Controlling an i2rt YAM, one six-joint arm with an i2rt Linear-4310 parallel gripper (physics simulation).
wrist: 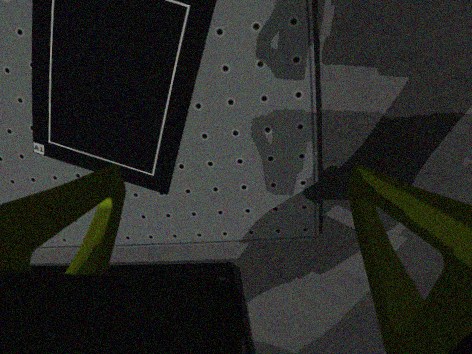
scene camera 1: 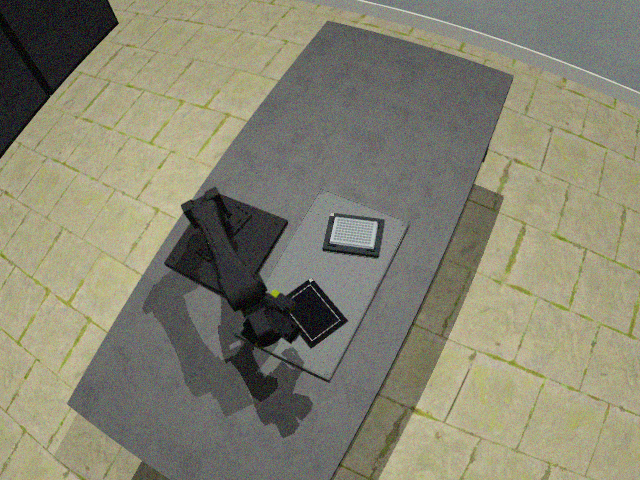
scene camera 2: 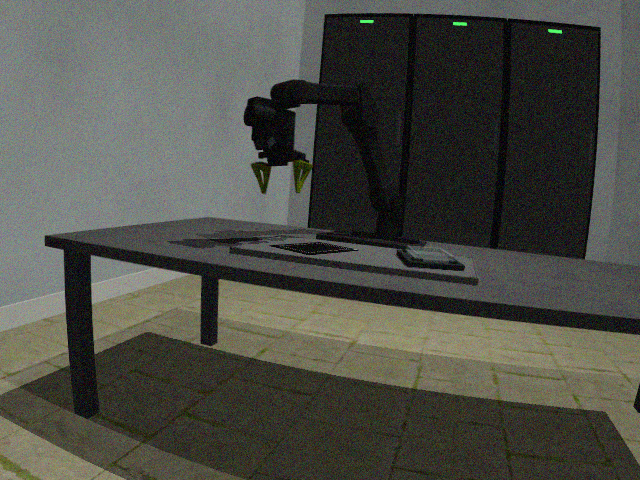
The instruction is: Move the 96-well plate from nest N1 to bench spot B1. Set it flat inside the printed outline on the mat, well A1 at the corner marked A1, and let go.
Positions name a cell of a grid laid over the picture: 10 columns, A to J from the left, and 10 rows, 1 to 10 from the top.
My gripper (scene camera 2: E5) is open, holding nothing. A well plate (scene camera 1: F5) rests on a dark square nest (scene camera 1: F6). Further things: a black pad with white outline (scene camera 1: E7).
My gripper is seen too in the wrist view (wrist: F6). The black pad with white outline shows as well in the wrist view (wrist: C3). The wrist view misses the well plate: it is out of frame.
